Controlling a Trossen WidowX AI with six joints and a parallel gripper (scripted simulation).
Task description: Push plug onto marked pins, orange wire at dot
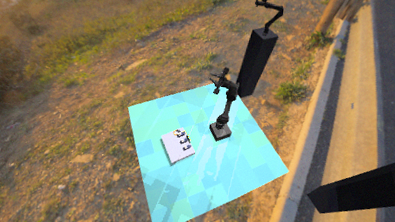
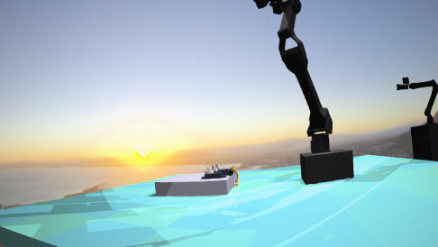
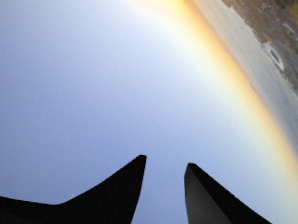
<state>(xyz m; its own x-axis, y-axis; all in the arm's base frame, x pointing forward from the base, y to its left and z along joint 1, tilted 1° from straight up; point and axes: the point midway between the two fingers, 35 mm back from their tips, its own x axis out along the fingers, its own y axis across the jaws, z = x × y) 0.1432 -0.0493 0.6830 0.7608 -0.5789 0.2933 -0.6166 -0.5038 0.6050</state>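
Right now the servo is 74 cm below my gripper tip, 23 cm ahead of it and 5 cm to the left of it. The rest, counted from my gripper tip: grey printed holder: 77 cm below, 33 cm ahead, 6 cm to the left.
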